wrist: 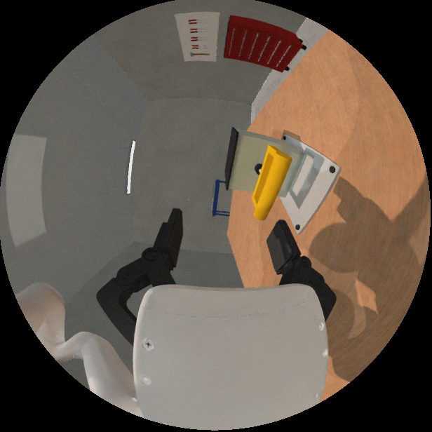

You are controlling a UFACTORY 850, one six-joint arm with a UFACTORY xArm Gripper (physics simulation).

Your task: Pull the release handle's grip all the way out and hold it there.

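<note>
The release handle's yellow grip (274, 181) is a long bar in front of a pale green-grey housing (245, 170) with a dark top edge, right of the centre of the wrist view. The housing stands on a light grey base plate (318, 192) with dark bolts. My gripper (229, 226) is open wide, with nothing between its fingers. The right finger's tip shows just below the lower end of the yellow grip, and the left finger is well to the left of it. I cannot tell the distance in depth between the fingers and the grip.
The wooden table top (385, 140) runs along the right side, with the arm's shadow on it. A red slotted panel (261, 44) and a white chart (198, 37) are at the top. A blue frame (216, 197) shows beyond the table edge.
</note>
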